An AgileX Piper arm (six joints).
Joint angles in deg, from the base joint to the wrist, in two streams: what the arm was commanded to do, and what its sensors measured. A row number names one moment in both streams.
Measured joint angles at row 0:
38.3 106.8 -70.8 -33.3 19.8 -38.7
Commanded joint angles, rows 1 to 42:
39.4 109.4 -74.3 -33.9 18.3 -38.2
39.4 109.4 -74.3 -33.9 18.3 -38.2
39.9 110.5 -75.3 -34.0 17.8 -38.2
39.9 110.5 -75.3 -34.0 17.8 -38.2
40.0 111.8 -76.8 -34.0 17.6 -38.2
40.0 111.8 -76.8 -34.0 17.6 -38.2
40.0 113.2 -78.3 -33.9 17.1 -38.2
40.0 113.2 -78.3 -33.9 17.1 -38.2
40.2 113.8 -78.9 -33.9 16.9 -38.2
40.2 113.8 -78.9 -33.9 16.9 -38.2
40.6 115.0 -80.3 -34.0 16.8 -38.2
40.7 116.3 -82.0 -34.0 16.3 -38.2
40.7 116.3 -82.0 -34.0 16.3 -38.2
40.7 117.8 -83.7 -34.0 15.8 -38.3
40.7 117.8 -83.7 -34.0 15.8 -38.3
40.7 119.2 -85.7 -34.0 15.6 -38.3
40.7 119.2 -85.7 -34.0 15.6 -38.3
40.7 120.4 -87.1 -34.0 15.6 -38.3
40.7 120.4 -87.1 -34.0 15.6 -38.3
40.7 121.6 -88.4 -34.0 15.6 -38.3
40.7 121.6 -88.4 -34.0 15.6 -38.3
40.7 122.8 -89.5 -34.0 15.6 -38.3
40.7 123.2 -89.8 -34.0 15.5 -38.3
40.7 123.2 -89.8 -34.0 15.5 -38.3
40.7 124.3 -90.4 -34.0 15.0 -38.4
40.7 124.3 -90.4 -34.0 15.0 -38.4
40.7 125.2 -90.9 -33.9 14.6 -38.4
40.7 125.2 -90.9 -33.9 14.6 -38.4
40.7 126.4 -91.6 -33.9 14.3 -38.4
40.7 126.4 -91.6 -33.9 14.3 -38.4
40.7 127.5 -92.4 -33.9 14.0 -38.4
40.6 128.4 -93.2 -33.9 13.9 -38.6
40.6 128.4 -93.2 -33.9 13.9 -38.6
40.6 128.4 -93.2 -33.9 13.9 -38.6
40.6 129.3 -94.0 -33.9 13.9 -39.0
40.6 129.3 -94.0 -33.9 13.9 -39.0
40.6 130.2 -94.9 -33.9 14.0 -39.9
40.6 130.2 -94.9 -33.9 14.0 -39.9
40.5 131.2 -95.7 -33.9 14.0 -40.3
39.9 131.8 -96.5 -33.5 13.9 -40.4
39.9 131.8 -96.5 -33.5 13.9 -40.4
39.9 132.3 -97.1 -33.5 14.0 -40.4
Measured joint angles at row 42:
40.4 131.2 -95.6 -33.6 14.6 -39.6
